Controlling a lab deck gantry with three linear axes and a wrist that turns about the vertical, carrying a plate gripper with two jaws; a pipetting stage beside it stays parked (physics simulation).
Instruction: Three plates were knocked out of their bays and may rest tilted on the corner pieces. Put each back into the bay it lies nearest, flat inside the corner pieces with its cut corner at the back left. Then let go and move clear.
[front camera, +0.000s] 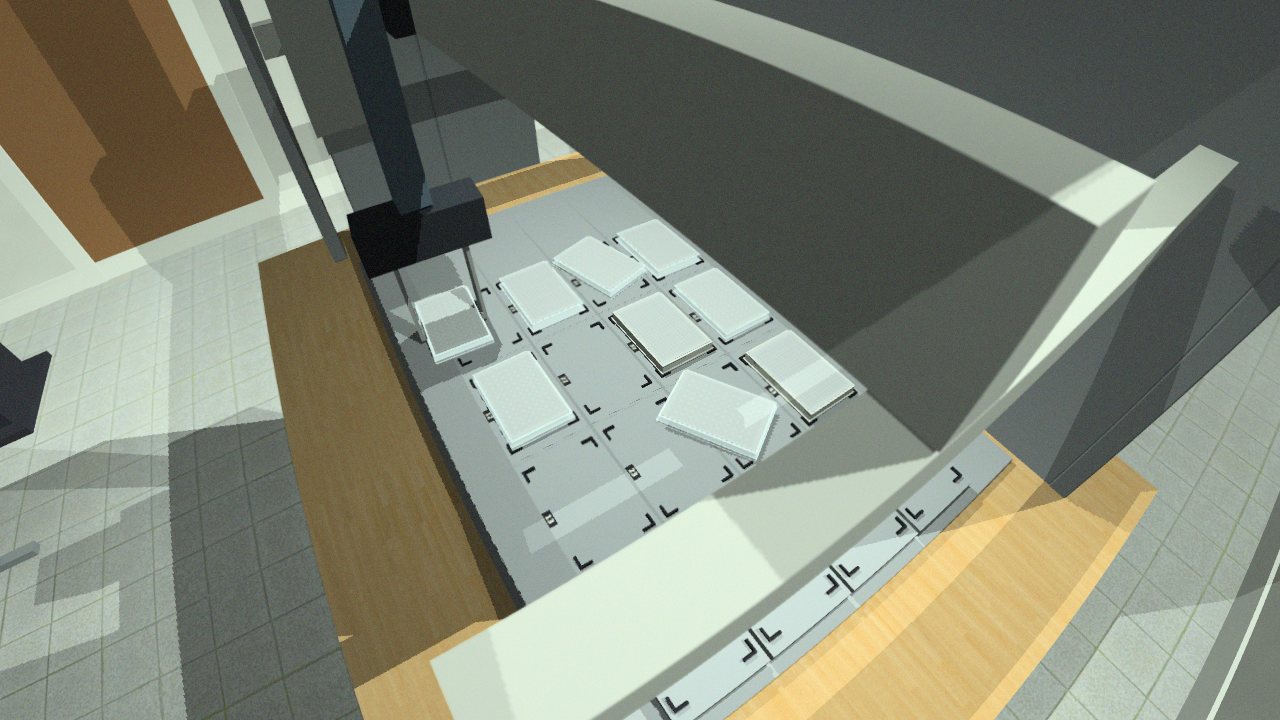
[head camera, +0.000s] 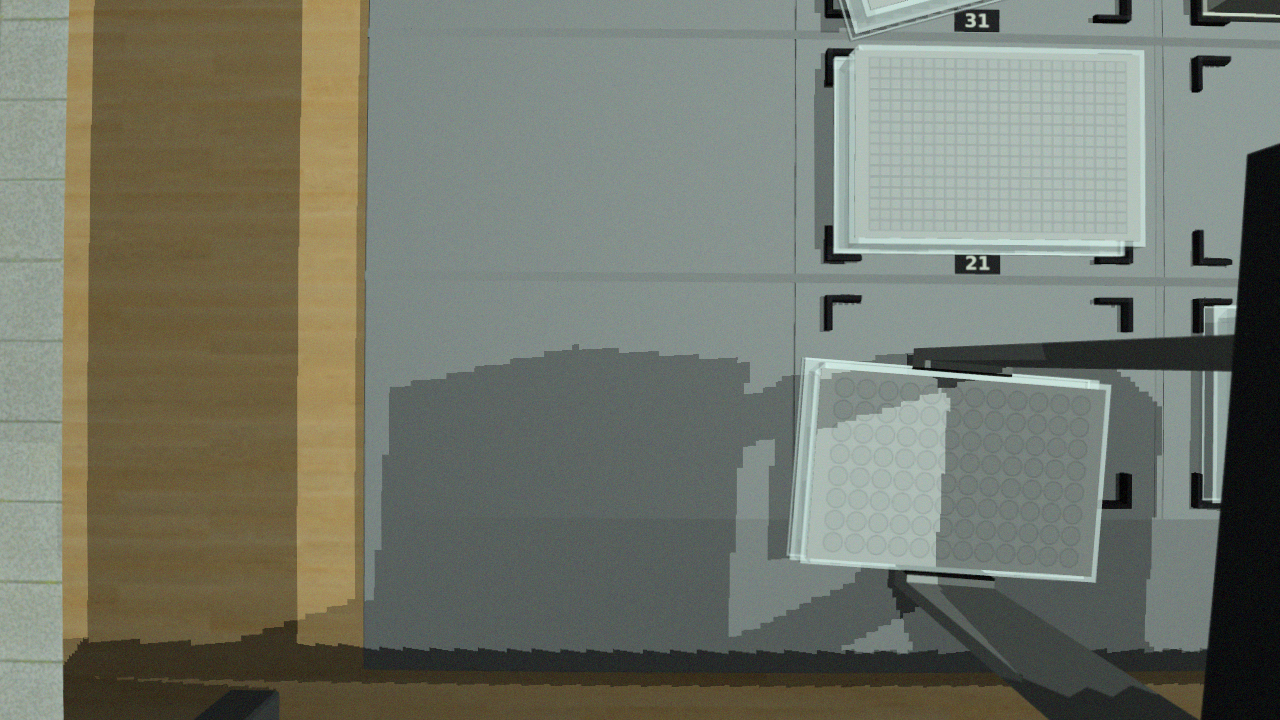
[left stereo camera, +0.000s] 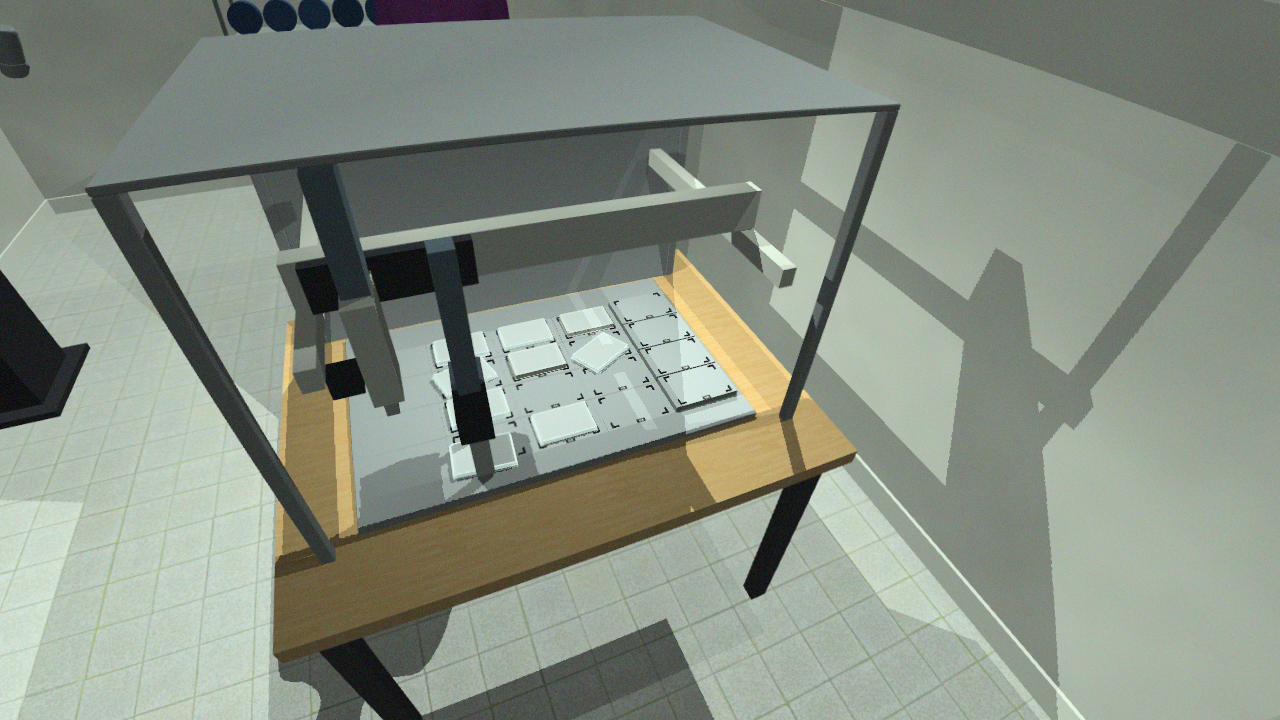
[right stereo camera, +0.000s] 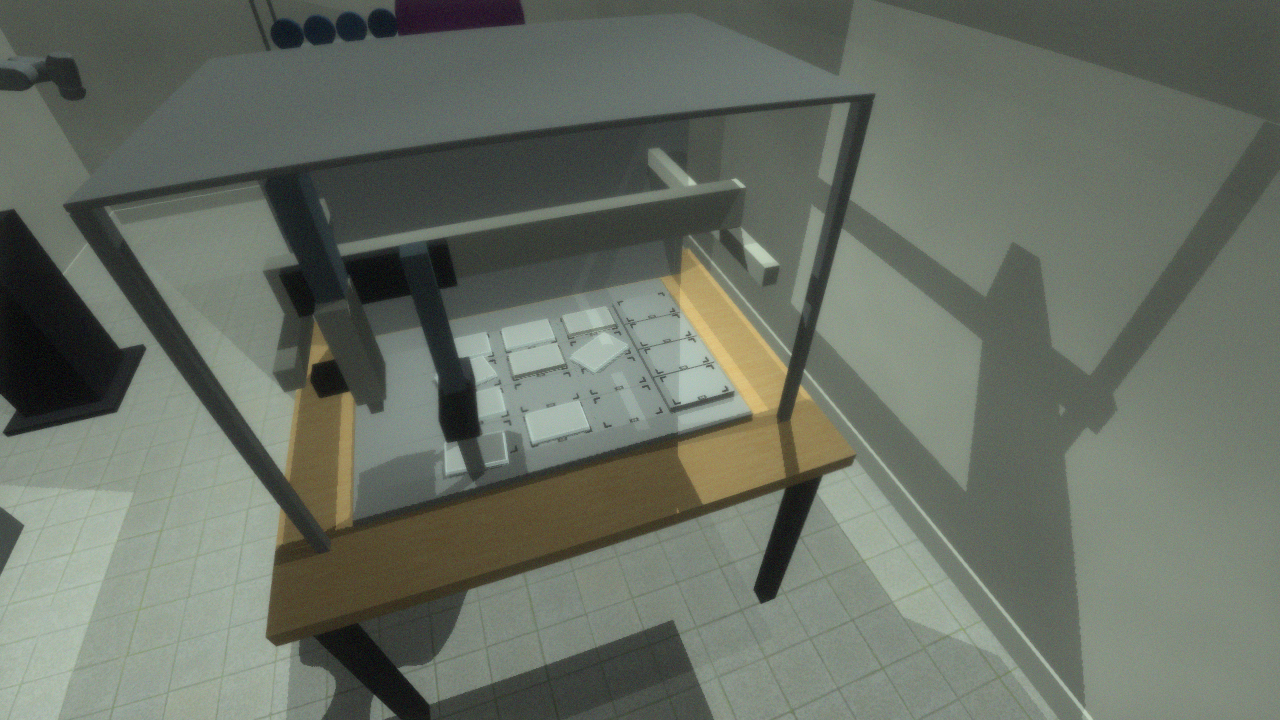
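Where they show: gripper, fingertip midpoint: (front camera: 452, 321) (head camera: 946, 469) (left stereo camera: 482, 455) (right stereo camera: 475, 452); robot's base at its link origin: (front camera: 434, 311) (head camera: 830, 499) (left stereo camera: 462, 469) (right stereo camera: 455, 466).
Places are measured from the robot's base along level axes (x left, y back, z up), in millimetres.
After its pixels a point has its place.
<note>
The front-left plate (front camera: 453, 326) @(z 15, x 12, y -65 mm) (head camera: 953, 483) @(z 15, x 11, y -45 mm) (left stereo camera: 471, 458) @(z 16, x 8, y -23 mm) lies slightly turned, forward and left of its bay's corner pieces; the back corner pieces (head camera: 1118, 311) @(z 0, x 83, y -127 mm) show behind it. My gripper (front camera: 450, 324) @(z 8, x 15, y -46 mm) (head camera: 955, 474) @(z 8, x 15, y -46 mm) is shut on it, one jaw at its back edge and one at its front edge. Whether it is lifted I cannot tell. A second plate (front camera: 599, 265) @(z 16, x 254, y -64 mm) (head camera: 899, 8) @(z 16, x 205, y -22 mm) (right stereo camera: 481, 369) @(z 15, x 262, y -95 mm) sits turned at bay 31, over its corner pieces. A third plate (front camera: 717, 413) @(z 16, x 227, y -388 mm) (left stereo camera: 599, 352) @(z 16, x 225, y -378 mm) (right stereo camera: 598, 351) @(z 16, x 228, y -380 mm) lies strongly turned across its corner pieces, further right. The cut corners are not clear.
A plate (front camera: 541, 295) @(z 14, x 147, y -76 mm) (head camera: 993, 147) @(z 14, x 149, y -62 mm) stands at bay 21, behind the held one. Another plate (front camera: 523, 398) @(z 14, x 42, y -238 mm) (left stereo camera: 563, 422) @(z 14, x 38, y -226 mm) stands to its right. Several more plates stand further back. The parked pipetting stage (left stereo camera: 371, 349) hangs left of my gripper's column; the gantry beam (left stereo camera: 572, 223) crosses above the deck.
</note>
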